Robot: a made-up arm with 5 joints.
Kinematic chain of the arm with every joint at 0, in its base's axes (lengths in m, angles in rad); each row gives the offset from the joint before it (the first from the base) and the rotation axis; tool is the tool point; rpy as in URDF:
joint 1: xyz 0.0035 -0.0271 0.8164 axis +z
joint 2: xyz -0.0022 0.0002 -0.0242 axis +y
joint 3: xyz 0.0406 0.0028 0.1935 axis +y
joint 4: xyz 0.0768 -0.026 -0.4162 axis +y
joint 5: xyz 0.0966 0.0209 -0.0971 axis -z
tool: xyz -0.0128 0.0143 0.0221 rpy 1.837 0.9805 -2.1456
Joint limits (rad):
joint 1: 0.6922..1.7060
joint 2: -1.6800..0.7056
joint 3: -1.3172..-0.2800
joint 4: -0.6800..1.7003
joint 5: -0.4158..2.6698
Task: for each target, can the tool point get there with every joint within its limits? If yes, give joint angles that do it. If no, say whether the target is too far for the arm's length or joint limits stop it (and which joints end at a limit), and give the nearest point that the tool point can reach.
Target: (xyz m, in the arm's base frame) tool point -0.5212 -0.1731 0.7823
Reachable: no: joint limits stop it (at a limit: joint 1, joint 2, joint 3, joint 4) | nearest point -0.2713 -0.2449 1.2412 | short by 0.527 m
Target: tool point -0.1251 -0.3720 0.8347
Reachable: no: joint limits stop it (at a limit: joint 2, joint 3, joint 4) | nearest point -0.1198 -0.3578 1.2398 | short by 0.405 m
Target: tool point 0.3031 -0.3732 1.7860
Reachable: no: too far | nearest point 0.0430 -0.2508 1.3782 | short by 0.499 m
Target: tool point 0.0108 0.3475 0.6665
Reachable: yes | joints 1.5215 -0.3592 -0.4862 1.2714 -0.0754
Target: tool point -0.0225 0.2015 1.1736
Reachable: yes | joints 1.6228 -1.3022 -0.5232 -0.2479 0.1628
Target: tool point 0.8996 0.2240 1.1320
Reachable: no: too far | nearest point 0.4564 0.3367 1.0246 | short by 0.470 m
